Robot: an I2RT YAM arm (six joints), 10 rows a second.
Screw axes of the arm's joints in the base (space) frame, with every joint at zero. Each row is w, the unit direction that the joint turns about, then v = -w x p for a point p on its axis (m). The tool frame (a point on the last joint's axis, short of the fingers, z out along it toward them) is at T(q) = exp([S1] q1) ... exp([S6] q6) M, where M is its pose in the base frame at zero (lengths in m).
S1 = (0, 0, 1, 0, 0, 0)
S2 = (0, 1, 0, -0.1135, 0, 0.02)
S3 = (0, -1, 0, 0.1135, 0, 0.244)
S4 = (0, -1, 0, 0.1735, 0, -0.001)
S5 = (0, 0, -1, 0, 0.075, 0)
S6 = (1, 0, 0, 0, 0.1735, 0)
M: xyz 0.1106 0 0.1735 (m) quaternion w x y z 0.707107 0 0.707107 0
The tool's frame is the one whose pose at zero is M.
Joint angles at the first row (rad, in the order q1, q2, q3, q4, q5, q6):
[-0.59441, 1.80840, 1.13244, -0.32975, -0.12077, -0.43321]
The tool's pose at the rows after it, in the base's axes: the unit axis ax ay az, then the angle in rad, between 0 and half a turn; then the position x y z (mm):
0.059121, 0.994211, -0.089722, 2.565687, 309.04, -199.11, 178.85
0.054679, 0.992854, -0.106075, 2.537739, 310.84, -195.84, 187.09
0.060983, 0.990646, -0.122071, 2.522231, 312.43, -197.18, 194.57
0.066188, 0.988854, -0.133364, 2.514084, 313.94, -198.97, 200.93
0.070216, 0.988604, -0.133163, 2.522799, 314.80, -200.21, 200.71
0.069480, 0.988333, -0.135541, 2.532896, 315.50, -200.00, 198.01
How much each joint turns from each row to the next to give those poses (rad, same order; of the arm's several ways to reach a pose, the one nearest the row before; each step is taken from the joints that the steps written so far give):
[0.00948, -0.02380, -0.00353, 0.00462, -0.00957, 0.00672]
[0.01181, -0.02266, -0.00296, 0.02075, 0.01755, 0.00022]
[0.00151, -0.01002, 0.01204, 0.00687, 0.02315, 0.00831]
[-0.00020, -0.00467, 0.01640, -0.00325, 0.01739, 0.00528]
[-0.00101, 0.00695, 0.00968, -0.01043, 0.00556, 0.00487]
[0.00238, 0.00672, -0.00133, 0.00142, 0.00943, -0.00255]

